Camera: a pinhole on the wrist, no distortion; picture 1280 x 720 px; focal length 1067.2 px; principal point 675.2 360.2 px. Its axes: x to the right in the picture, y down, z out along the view. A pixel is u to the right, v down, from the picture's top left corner.
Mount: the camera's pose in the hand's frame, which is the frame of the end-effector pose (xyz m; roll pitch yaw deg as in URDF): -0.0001 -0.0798 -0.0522 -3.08 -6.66 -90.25
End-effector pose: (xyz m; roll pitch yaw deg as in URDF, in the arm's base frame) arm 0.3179 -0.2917 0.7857 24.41 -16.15 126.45
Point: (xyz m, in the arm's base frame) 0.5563 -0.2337 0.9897
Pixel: 910 195
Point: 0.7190 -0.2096 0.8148
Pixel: outside the picture
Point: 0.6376 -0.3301 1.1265
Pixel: 744 50
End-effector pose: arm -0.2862 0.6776 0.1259 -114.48 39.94 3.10
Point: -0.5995 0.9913 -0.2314
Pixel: 127 305
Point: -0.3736 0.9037 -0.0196
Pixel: 392 413
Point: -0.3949 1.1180 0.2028
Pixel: 1073 22
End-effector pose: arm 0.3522 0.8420 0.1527 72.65 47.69 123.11
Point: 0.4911 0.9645 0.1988
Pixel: 482 232
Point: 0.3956 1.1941 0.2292
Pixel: 81 655
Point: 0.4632 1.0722 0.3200
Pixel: 129 192
